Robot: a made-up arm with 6 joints.
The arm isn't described. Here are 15 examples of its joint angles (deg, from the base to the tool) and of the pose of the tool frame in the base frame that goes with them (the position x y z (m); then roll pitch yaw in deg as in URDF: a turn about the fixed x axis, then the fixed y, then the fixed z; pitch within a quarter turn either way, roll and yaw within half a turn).
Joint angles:
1: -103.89 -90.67 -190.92 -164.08 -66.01 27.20
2: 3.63 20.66 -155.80 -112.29 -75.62 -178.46
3: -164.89 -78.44 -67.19 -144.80 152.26 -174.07
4: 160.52 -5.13 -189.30 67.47 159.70 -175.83
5: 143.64 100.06 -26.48 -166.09 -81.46 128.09
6: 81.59 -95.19 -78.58 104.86 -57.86 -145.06
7: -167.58 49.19 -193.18 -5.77 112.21 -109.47
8: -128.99 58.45 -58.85 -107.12 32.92 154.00
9: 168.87 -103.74 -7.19 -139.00 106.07 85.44
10: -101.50 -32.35 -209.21 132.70 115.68 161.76
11: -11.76 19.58 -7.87 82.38 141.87 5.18
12: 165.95 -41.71 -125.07 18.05 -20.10 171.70
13: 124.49 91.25 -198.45 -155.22 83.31 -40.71
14: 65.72 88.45 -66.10 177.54 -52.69 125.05
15: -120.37 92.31 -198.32 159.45 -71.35 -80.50
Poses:
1: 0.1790 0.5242 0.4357 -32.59 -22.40 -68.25
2: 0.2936 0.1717 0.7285 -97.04 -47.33 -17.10
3: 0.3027 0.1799 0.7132 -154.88 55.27 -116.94
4: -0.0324 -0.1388 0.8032 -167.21 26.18 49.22
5: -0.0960 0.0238 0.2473 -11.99 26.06 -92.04
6: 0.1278 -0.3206 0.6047 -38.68 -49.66 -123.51
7: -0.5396 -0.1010 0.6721 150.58 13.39 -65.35
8: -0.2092 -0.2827 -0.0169 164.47 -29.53 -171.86
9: 0.0828 0.0955 0.6011 -40.15 -40.82 -88.29
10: 0.2212 0.4380 0.6011 -138.11 -2.30 -106.68
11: 0.1805 0.1396 0.3610 17.83 34.26 100.58
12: 0.2814 -0.0216 0.9935 5.14 -6.82 174.68
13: -0.3143 0.5523 0.5443 25.60 6.61 90.51
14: 0.0466 0.0845 0.0690 -107.90 32.78 147.83
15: -0.3218 -0.4310 0.2155 -142.00 -14.01 135.78
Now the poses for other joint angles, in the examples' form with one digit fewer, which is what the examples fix.
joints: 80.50 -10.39 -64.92 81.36 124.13 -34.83
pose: -0.128 0.310 0.595 -88.7 -17.9 115.2
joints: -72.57 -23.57 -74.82 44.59 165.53 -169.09
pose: 0.124 -0.061 0.610 119.5 -50.0 163.3
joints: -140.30 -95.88 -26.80 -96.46 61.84 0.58
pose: -0.060 0.044 0.642 67.9 -26.1 -108.7
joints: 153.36 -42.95 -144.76 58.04 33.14 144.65
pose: 0.270 -0.121 1.023 -23.2 19.1 170.2
